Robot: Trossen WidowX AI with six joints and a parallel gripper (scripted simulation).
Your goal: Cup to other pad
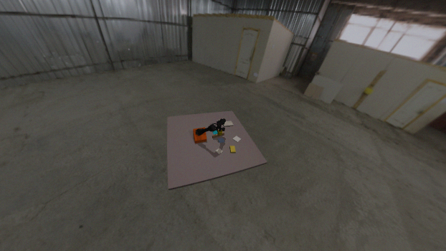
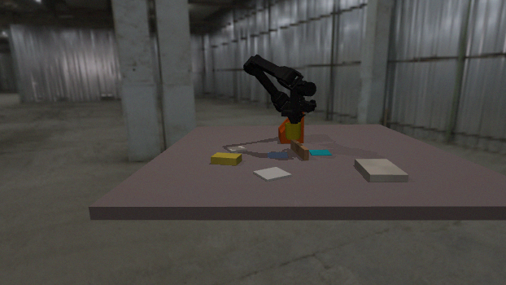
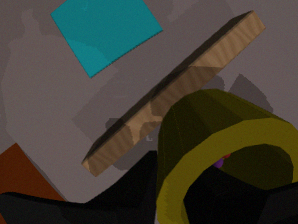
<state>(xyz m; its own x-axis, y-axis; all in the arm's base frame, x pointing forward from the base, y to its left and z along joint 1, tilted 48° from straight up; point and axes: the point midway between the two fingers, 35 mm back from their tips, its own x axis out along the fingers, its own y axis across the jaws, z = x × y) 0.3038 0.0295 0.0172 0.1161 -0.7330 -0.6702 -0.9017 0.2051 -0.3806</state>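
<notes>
Now: the teal pad 10 mm behind my gripper tip, 110 mm to the left of it and 110 mm below it. From my gripper tip the other things lie so: yellow cup: 20 mm ahead, 10 mm to the right; small white tile: 40 mm behind, 280 mm to the right, 100 mm below; wooden block: 20 mm ahead, 10 mm to the left, 90 mm below.
</notes>
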